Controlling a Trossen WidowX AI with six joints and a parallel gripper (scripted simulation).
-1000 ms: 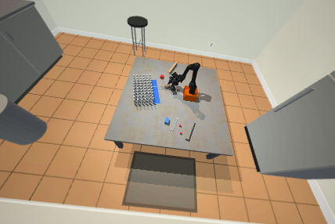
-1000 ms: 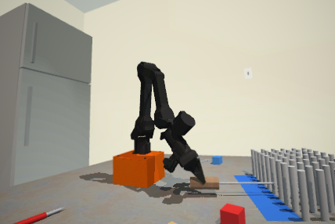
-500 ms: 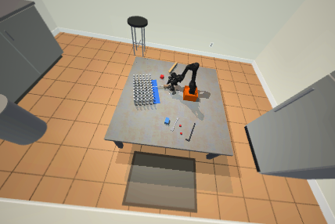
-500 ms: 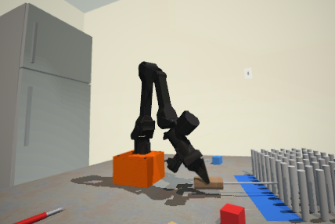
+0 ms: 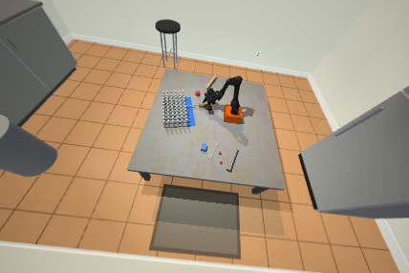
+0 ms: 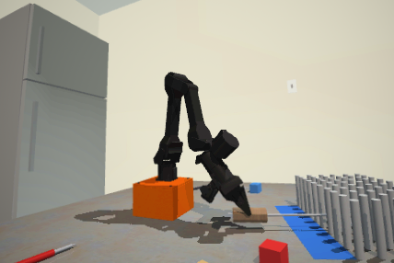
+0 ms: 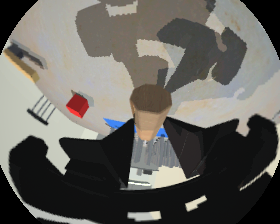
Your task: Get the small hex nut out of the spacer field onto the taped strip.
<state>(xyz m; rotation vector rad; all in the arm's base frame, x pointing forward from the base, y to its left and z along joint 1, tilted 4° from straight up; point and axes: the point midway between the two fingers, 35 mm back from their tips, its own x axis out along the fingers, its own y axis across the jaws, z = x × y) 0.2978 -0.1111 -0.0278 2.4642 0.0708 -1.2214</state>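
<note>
The blue taped strip lies 140 mm ahead of my gripper tip, 80 mm to the left of it and 40 mm below it. The rest, counted from my gripper tip: hex nut (300 mm ahead, 60 mm to the left, 30 mm below); then red cube (170 mm to the right, 70 mm ahead, 20 mm below); then wooden-handled tool (100 mm ahead, 20 mm to the left, 10 mm below).
</note>
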